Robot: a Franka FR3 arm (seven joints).
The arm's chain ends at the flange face. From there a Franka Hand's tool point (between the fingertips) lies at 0.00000 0.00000 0.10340 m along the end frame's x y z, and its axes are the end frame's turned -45 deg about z.
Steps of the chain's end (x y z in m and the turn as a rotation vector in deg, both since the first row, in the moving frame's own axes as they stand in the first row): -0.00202 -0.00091 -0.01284 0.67 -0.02 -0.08; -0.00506 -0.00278 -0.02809 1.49 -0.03 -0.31; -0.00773 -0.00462 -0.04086 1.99 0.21 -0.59; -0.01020 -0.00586 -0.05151 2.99 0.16 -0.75; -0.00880 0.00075 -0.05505 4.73 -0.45 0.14
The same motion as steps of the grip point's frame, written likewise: 0.00004 -0.00295 -0.01285 0.49 0.46 -0.08; 0.00025 -0.00749 -0.02812 1.07 1.03 -0.31; 0.00060 -0.01102 -0.04092 1.26 1.56 -0.59; 0.00093 -0.01499 -0.05165 2.00 2.23 -0.75; -0.00129 -0.01229 -0.05541 3.66 3.03 0.14
